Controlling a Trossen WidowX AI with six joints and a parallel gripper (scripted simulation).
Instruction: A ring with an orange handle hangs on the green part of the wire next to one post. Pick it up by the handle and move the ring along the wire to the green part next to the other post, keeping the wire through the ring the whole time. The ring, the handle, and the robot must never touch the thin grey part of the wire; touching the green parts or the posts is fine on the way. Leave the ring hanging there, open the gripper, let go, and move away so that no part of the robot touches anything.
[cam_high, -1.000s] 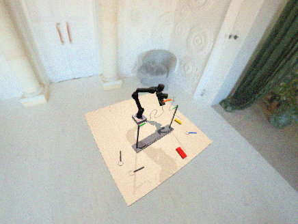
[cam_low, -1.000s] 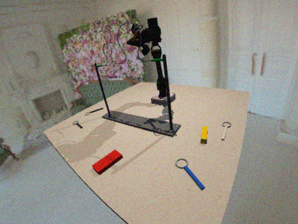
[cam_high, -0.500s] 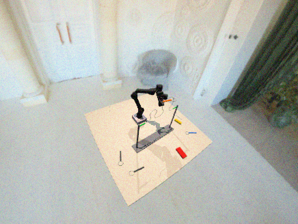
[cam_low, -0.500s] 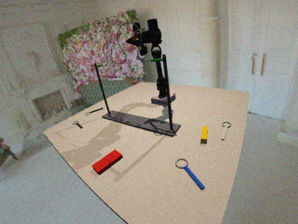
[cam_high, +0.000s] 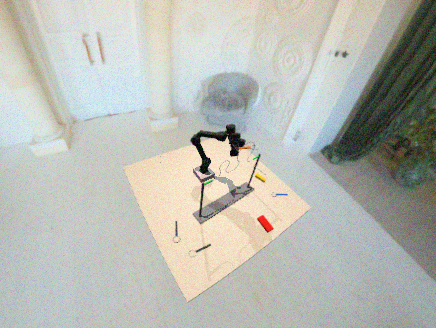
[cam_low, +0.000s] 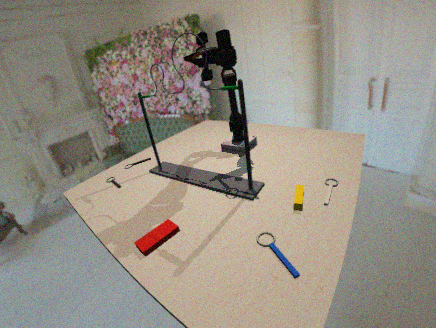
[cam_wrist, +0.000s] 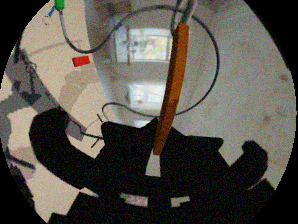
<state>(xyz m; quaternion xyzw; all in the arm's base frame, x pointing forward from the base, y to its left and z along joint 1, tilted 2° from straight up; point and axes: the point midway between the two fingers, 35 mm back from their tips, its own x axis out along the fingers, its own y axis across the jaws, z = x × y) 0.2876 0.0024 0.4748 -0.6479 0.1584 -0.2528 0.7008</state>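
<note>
My gripper tip is 9 cm to the right of the orange-handled ring, 1 cm below it and 1 cm short of it. Also, from my gripper tip: red block 51 cm below, 39 cm ahead, 6 cm to the left; then yellow block 50 cm below, 43 cm to the left, 6 cm ahead; then blue-handled ring 51 cm below, 41 cm to the left, 29 cm ahead.
</note>
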